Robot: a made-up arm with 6 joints.
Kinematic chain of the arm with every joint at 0, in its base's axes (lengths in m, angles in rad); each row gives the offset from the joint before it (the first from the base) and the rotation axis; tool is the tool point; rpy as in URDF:
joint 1: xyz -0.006 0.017 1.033 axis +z
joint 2: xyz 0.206 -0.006 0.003 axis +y
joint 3: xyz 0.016 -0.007 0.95 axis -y
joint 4: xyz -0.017 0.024 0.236 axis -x
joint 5: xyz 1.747 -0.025 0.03 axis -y
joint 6: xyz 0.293 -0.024 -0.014 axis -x
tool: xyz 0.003 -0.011 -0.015 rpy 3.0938 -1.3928 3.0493
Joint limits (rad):
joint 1: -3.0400..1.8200
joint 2: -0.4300..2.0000
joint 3: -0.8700..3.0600
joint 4: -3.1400..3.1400
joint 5: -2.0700..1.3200
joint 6: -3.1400..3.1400
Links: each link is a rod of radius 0.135 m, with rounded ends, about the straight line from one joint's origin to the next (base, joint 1, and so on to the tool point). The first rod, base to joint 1, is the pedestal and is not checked.
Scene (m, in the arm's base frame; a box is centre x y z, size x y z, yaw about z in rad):
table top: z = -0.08
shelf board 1: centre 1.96 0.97 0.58 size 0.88 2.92 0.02 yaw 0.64
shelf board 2: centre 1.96 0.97 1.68 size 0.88 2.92 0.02 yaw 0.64
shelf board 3: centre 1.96 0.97 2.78 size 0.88 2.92 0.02 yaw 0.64
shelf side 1: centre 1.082 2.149 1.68 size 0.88 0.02 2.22 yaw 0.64
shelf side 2: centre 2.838 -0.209 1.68 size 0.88 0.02 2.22 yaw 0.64
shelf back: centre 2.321 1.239 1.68 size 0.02 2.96 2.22 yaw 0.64
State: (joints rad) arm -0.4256 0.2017 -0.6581 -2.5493 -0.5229 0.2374
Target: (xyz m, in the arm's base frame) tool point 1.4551 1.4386 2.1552
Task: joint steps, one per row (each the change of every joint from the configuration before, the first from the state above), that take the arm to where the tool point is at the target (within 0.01 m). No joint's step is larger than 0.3 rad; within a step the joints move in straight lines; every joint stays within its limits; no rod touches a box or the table.
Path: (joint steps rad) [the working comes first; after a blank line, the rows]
Joints at the target: 0.6938 -0.1722 -0.2509 -2.5251 -0.6341 0.2357
Straight joint move there: touches shelf board 2.

1: 0.0196 -0.2106 -0.0253 -0.1969 -0.0340 0.2917
2: 0.0196 -0.2105 -0.0252 -0.1969 -0.0339 0.2918
3: 0.0196 -0.2106 -0.0253 -0.1969 -0.0340 0.2917
4: 0.1660 0.0580 0.1235 0.2941 -0.1051 -0.2177
5: 0.1659 0.0580 0.1234 0.2941 -0.1052 -0.2176
6: 0.1660 0.0580 0.1234 0.2941 -0.1051 -0.2177
7: 0.1659 0.0580 0.1234 0.2941 -0.1051 -0.2176
8: 0.1984 0.0129 -0.0054 -0.2808 0.2056 -0.0032
9: 0.1984 0.0129 -0.0053 -0.2807 0.2056 -0.0031

